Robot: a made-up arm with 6 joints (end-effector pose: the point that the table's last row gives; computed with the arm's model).
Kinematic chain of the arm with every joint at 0, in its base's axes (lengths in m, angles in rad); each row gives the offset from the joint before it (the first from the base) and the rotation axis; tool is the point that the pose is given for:
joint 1: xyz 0 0 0.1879 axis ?
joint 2: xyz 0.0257 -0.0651 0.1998 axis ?
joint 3: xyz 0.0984 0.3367 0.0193 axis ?
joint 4: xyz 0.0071 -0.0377 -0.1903 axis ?
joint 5: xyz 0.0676 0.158 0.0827 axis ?
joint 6: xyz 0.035 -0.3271 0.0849 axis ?
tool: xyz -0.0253 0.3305 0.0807
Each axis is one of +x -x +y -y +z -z.
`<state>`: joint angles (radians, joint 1 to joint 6).
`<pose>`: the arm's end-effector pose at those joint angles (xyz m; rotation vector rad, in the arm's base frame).
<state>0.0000 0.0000 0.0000 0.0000 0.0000 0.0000</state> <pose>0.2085 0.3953 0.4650 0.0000 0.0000 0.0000</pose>
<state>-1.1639 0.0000 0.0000 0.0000 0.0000 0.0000</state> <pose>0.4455 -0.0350 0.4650 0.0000 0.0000 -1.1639</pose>
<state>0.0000 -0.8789 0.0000 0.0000 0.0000 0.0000</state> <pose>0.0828 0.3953 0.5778 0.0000 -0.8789 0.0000</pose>
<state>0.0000 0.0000 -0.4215 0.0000 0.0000 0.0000</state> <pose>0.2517 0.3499 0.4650 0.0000 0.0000 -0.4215</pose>
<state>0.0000 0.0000 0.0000 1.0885 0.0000 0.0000</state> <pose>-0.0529 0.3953 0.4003 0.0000 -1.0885 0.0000</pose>
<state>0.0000 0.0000 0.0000 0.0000 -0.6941 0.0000</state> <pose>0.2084 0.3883 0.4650 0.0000 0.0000 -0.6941</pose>
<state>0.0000 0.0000 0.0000 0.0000 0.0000 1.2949</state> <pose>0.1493 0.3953 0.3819 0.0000 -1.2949 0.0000</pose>
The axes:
joint 1: +z
joint 2: +y
joint 3: +z
joint 4: -y
joint 5: +z
joint 6: -y

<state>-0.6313 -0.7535 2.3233 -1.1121 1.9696 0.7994</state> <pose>0.2612 0.2816 0.1973 0.3883 1.8585 1.8160</pose>
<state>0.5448 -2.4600 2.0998 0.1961 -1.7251 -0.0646</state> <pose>-0.1464 0.1929 0.3166 0.2575 -2.3636 0.6342</pose>
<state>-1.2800 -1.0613 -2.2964 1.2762 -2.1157 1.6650</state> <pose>0.2865 -0.1217 0.6090 -0.0210 -0.8710 0.1591</pose>
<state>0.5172 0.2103 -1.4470 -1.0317 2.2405 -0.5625</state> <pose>0.2273 0.1950 0.2604 0.7902 0.6283 1.3645</pose>
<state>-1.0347 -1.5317 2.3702 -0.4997 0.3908 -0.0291</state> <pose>0.2763 0.1523 0.2580 -1.7783 0.9386 0.8598</pose>
